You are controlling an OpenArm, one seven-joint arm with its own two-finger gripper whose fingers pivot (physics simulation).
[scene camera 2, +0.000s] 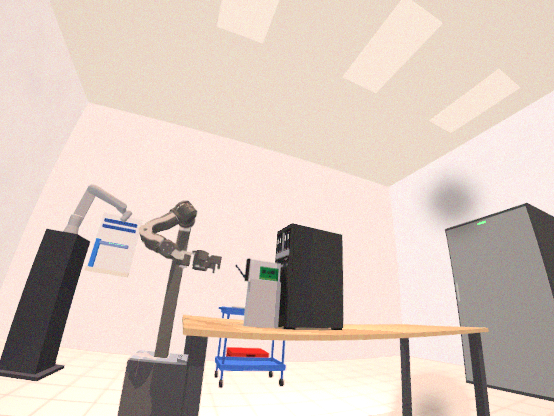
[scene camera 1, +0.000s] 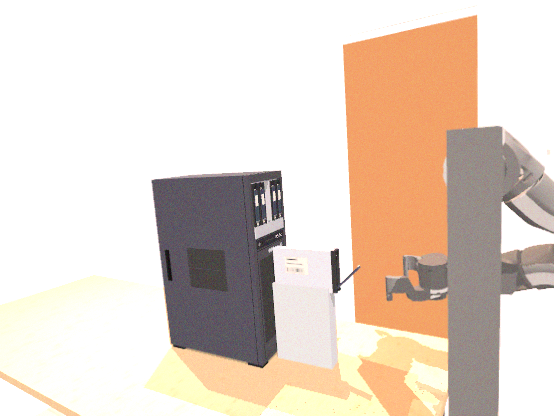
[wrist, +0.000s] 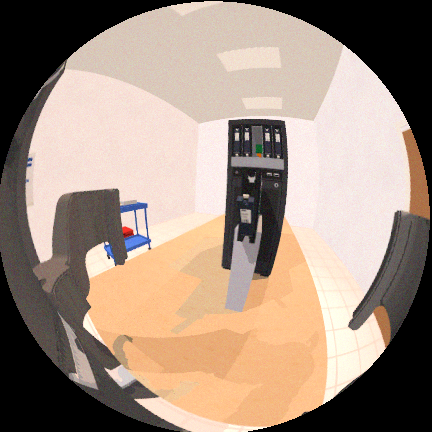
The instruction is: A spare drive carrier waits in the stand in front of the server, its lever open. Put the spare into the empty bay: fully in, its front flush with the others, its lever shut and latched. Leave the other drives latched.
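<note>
The spare carrier (scene camera 1: 320, 257) (scene camera 2: 254, 270) stands upright in the light grey stand (scene camera 1: 306, 325) (scene camera 2: 262, 305) (wrist: 240, 287). Its lever (scene camera 1: 350, 277) (scene camera 2: 240, 271) (wrist: 245, 215) sticks out open toward my gripper. The dark server (scene camera 1: 205, 215) (scene camera 2: 320, 280) stands behind the stand. In the wrist view its empty bay (wrist: 257, 136) is the middle one, with green and orange inside, between two drives (wrist: 242, 142) on the left and two drives (wrist: 272, 142) on the right, whose levers look shut. My gripper (scene camera 1: 397, 276) (scene camera 2: 217, 265) (wrist: 219, 257) is open and empty, in front of the lever and apart from it.
The wooden table (scene camera 2: 380, 332) (wrist: 200, 315) bears the server and stand. A grey post (scene camera 1: 472, 260) (scene camera 2: 170, 310) carries my arm. A blue trolley (scene camera 2: 250, 366) (wrist: 131, 243) stands beyond the table. A grey cabinet (scene camera 2: 500, 290) and a black pedestal (scene camera 2: 45, 300) with another arm stand farther off.
</note>
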